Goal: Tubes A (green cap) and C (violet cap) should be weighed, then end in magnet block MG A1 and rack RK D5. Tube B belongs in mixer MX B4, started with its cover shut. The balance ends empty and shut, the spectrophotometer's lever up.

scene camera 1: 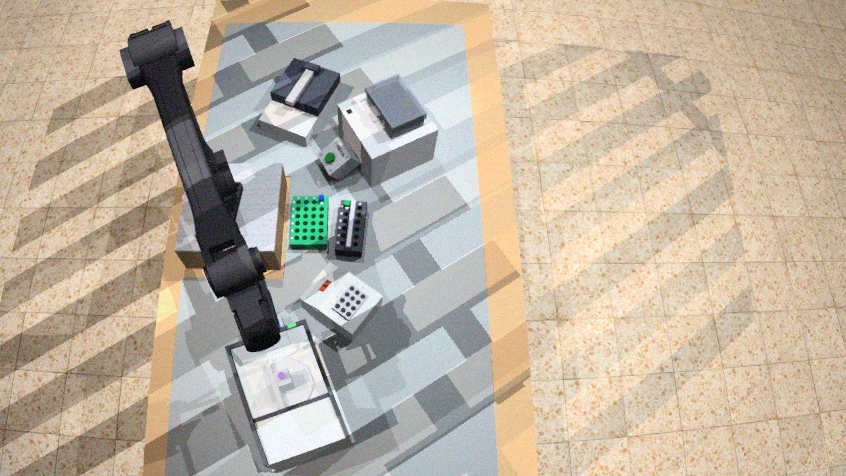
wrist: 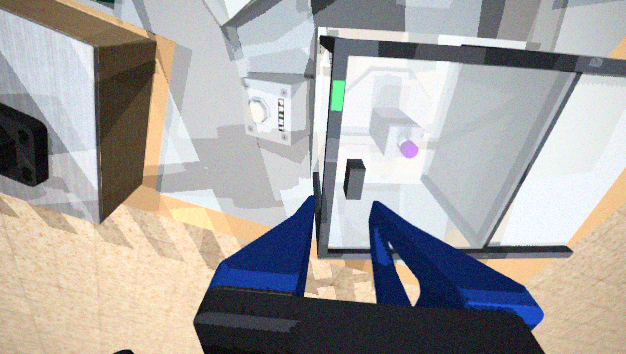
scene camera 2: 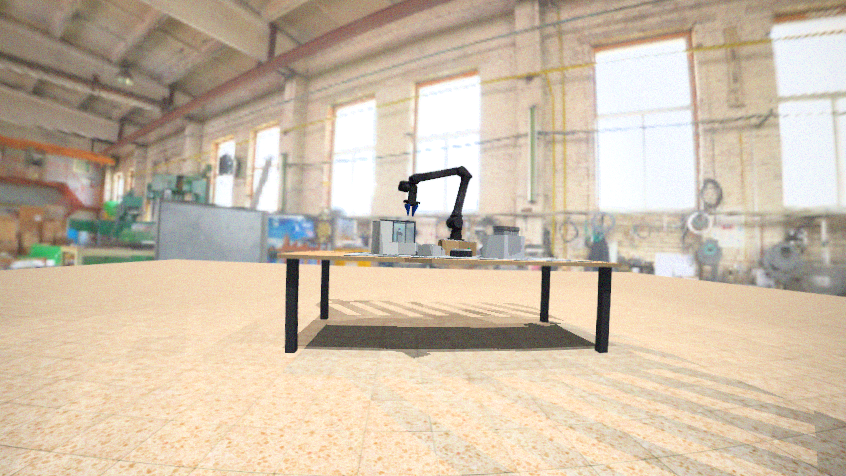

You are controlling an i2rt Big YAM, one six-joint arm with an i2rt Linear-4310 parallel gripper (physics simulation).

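Frame: origin at the arm's base, x ahead, y left, z up, level; centimetres.
Seen in the pictures: gripper, fingertip midpoint: (wrist: 342,207) (scene camera 2: 410,216); arm's base, origin of the base link: (scene camera 2: 455,241).
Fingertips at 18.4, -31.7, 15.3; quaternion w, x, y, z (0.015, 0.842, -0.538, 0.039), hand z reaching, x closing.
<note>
Pixels of each thing's top centre, then the offset from my fingertips to it, as dx, dy, dz. "spot": a spot on its surface instead.
- balance, middle of its top: (wrist: 435,186) (scene camera 1: 276,367) (scene camera 2: 400,220) +2.6, -6.2, -3.0
- dark frame, surface spot: (wrist: 400,50) spot: +7.9, +0.8, -3.9
- green mark, surface spot: (wrist: 338,95) spot: +4.4, +2.5, -3.8
- black handle, surface spot: (wrist: 355,177) spot: +0.7, -1.0, -3.0
- green-capped tube A, middle of its top: (scene camera 1: 346,202) +10.3, +37.9, -19.6
- black magnet block, middle of its top: (scene camera 1: 350,222) (scene camera 2: 461,248) +11.8, +33.2, -20.4
- blue-capped tube, middle of its top: (scene camera 1: 321,197) +4.0, +38.9, -19.8
- green rack, middle of its top: (scene camera 1: 309,219) +1.6, +33.9, -22.2
- PRINT button box, surface spot: (wrist: 272,110) spot: -2.6, +5.1, -18.1
- dark-covered device, middle of its top: (scene camera 1: 298,86) -6.3, +67.8, -15.0
- large grey-topped instrument, middle of its top: (scene camera 1: 371,109) (scene camera 2: 498,226) +14.0, +55.8, -6.2
- green-button box, surface spot: (scene camera 1: 340,165) spot: +7.5, +47.3, -18.5
The violet-capped tube C (scene camera 1: 281,375) (wrist: 409,149) stands in a holder inside the balance (scene camera 1: 298,435) (wrist: 542,210), seen through glass. The glass lid, with a dark frame (wrist: 400,50), a green mark (wrist: 338,95) and a black handle (wrist: 355,177), lies over the chamber. My gripper (wrist: 342,207) (scene camera 2: 410,213) is partly open and empty, above the balance's handle end, its tips on either side of the handle in the wrist view. The green-capped tube A (scene camera 1: 346,203) is in the black magnet block (scene camera 1: 358,236). A blue-capped tube (scene camera 1: 321,197) is in a corner of the green rack (scene camera 1: 309,245).
The PRINT button box (wrist: 272,110) stands beside the balance. A white block with a grid of holes (scene camera 1: 369,298), a dark-covered device (scene camera 1: 325,85), a large grey-topped instrument (scene camera 1: 402,153) and a green-button box (scene camera 1: 340,165) stand on the table. The arm's base plinth (scene camera 1: 266,201) (wrist: 122,125) is raised.
</note>
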